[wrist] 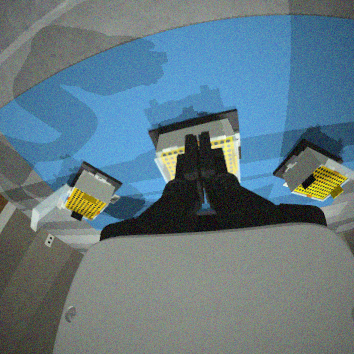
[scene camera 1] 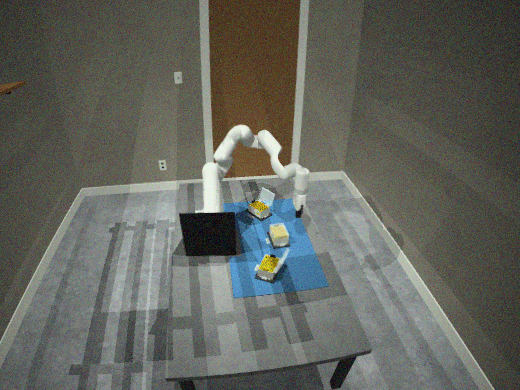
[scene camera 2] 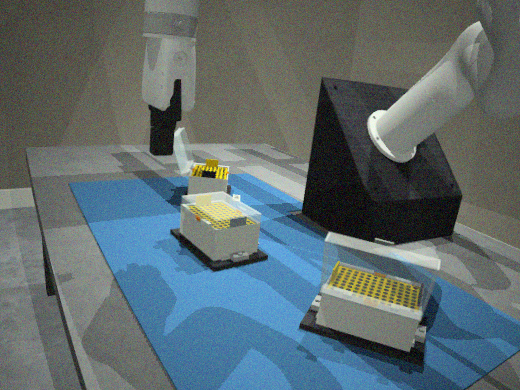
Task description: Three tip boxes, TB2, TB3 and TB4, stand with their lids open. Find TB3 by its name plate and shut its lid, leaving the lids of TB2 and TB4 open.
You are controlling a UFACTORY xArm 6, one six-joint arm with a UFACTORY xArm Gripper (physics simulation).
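Frame: origin at the arm's base, x right, y down, z ahead, level; centimetres.
Seen in the pictures: gripper, fingertip midpoint: [wrist: 200, 149] [scene camera 1: 298, 217] [scene camera 2: 161, 154]; arm's base, origin of the base link: [scene camera 1: 211, 217] [scene camera 2: 390, 137].
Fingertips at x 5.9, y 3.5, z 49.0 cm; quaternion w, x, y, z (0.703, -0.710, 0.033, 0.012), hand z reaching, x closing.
Note:
Pixels of each thing's top centre, then the offset from my fingertips to it. "spot": a spot on its surface instead. Level surfaces: height alone.
- middle tip box, middle of its top: [wrist: 201, 176] [scene camera 2: 226, 203] [scene camera 1: 277, 229] dx -1.7, dy +8.6, dz -11.7 cm
- door, surface spot: [scene camera 2: 367, 320] spot: dx -33.2, dy +12.9, dz -12.0 cm
- third box, middle of its top: [scene camera 2: 215, 169] [wrist: 319, 190] [scene camera 1: 267, 262] dx +22.1, dy +9.8, dz -24.1 cm
- blue mat, its level: dy +16.4 cm
- grey table, its level: dy +16.7 cm
The middle tip box [scene camera 1: 279, 235] [scene camera 2: 220, 240] [wrist: 170, 139] has its clear lid down over its yellow rack. The box nearest the door [scene camera 1: 259, 208] [scene camera 2: 367, 320] [wrist: 95, 189] has its clear lid [scene camera 1: 267, 197] [scene camera 2: 380, 252] [wrist: 47, 207] upright and open. The third box [scene camera 1: 269, 267] [scene camera 2: 209, 186] [wrist: 307, 167] has its lid [scene camera 1: 285, 256] [scene camera 2: 181, 150] standing open. I cannot read the name plates, so which box is TB3 does not show. My gripper [scene camera 1: 299, 215] [scene camera 2: 161, 152] [wrist: 200, 149] is shut and empty, raised apart from the boxes; its fingers partly hide the middle box in the wrist view.
The boxes stand on a blue mat [scene camera 1: 250, 287] [scene camera 2: 210, 295] [wrist: 240, 50] on the grey table [scene camera 1: 320, 325]. A black pedestal [scene camera 1: 207, 234] [scene camera 2: 370, 165] stands at the arm's base, beside the mat. The raised lids stand above the two open boxes.

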